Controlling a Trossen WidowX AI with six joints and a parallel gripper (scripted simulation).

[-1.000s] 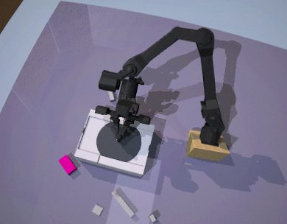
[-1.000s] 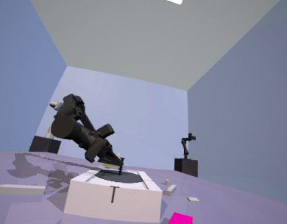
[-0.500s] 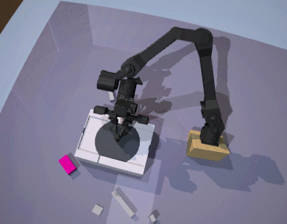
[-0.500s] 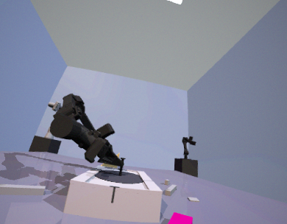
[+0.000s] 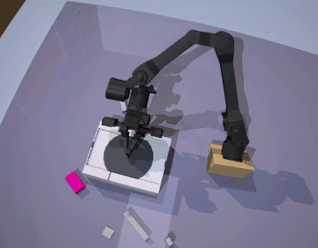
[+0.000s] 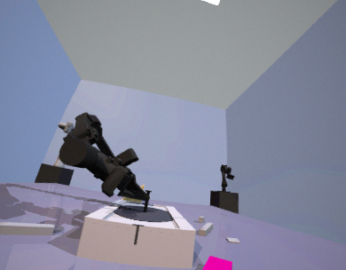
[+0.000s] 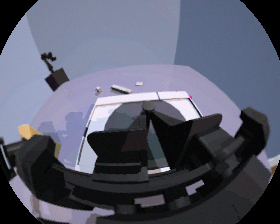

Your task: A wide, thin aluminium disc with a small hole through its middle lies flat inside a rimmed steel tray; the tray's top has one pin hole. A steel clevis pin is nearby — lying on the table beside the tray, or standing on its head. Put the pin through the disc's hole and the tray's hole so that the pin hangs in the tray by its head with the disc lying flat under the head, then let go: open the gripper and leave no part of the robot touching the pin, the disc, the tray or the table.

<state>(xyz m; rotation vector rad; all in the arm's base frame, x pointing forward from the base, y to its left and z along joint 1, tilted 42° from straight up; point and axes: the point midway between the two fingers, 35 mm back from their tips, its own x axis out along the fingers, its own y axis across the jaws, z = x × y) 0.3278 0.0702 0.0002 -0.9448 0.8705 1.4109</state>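
My gripper tip is now 50 mm above the rimmed tray and 10 mm to the left of it. Also, from my gripper tip: clevis pin: 10 mm to the right, 10 mm below; then dark aluminium disc: 30 mm below, 10 mm to the right; then magenta block: 150 mm ahead, 120 mm to the left, 80 mm below.
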